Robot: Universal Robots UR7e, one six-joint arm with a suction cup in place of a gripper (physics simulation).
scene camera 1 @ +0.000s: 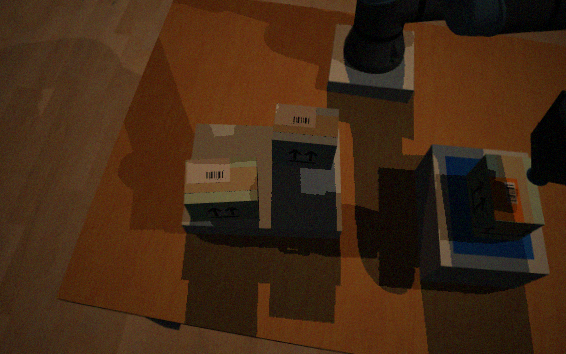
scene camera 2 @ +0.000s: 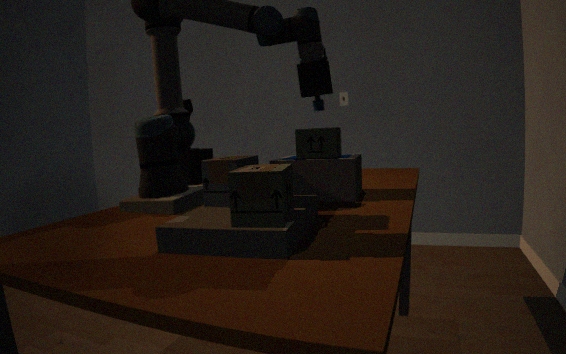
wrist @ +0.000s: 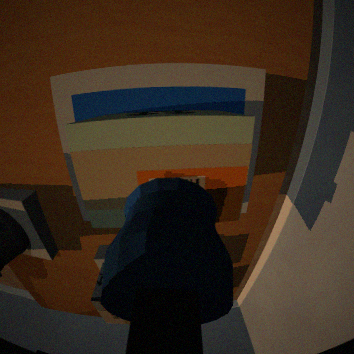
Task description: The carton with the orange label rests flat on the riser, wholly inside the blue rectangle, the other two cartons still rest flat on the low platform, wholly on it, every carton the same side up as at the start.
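Pixels of known places: hand, its tool point: (scene camera 2: 319,110) (wrist: 170,217); arm's base, origin of its link: (scene camera 1: 373,51) (scene camera 2: 164,192) (wrist: 5,228).
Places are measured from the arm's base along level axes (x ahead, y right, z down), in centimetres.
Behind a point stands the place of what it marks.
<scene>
The carton with the orange label (scene camera 1: 510,170) {x 36.4, y -26.9, z -16.7 cm} (scene camera 2: 318,143) {x 41.1, y -23.6, z -12.2 cm} (wrist: 110,170) {x 36.0, y -27.8, z -16.7 cm} rests flat on the riser (scene camera 1: 430,225) {x 44.6, y -17.7, z -3.9 cm} (scene camera 2: 330,180) {x 46.5, y -18.1, z -1.9 cm} (wrist: 160,75) {x 38.3, y -35.6, z -7.9 cm}, label up, arrows upright. Blue rectangle (scene camera 1: 457,220) {x 44.1, y -21.4, z -7.9 cm} (wrist: 160,100) {x 38.7, y -32.9, z -7.9 cm} shows around part of it; its far right bottom edge is hidden. My suction cup (scene camera 1: 537,175) {x 39.9, y -28.6, z -22.3 cm} (scene camera 2: 319,106) (wrist: 170,192) is off and empty, a clear gap above that carton. Another carton (scene camera 1: 222,185) {x 49.5, y 22.3, z -10.0 cm} (scene camera 2: 260,195) {x 51.3, y 29.0, z -6.1 cm} rests flat on the low platform (scene camera 1: 230,145) {x 36.0, y 26.0, z -0.7 cm} (scene camera 2: 225,242) {x 45.8, y 32.1, z 1.5 cm}. The third carton (scene camera 1: 305,130) {x 34.4, y 10.2, z -10.9 cm} (scene camera 2: 220,172) {x 34.3, y 16.6, z -8.3 cm} stands upright on the platform's base-side part; its rear bottom edge is hidden.
The robot's base stands on a pale block (scene camera 1: 340,75) {x 9.8, y 6.6, z 0.0 cm} (scene camera 2: 145,205) {x 2.4, y 10.1, z 1.9 cm} behind the low platform. The arm reaches from there over to the riser. The table (scene camera 1: 100,250) {x 64.4, y 45.7, z 4.1 cm} (scene camera 2: 320,300) {x 66.4, y 41.9, z 4.1 cm} has its front edge beyond the platform. The light is dim, with dark shadows.
</scene>
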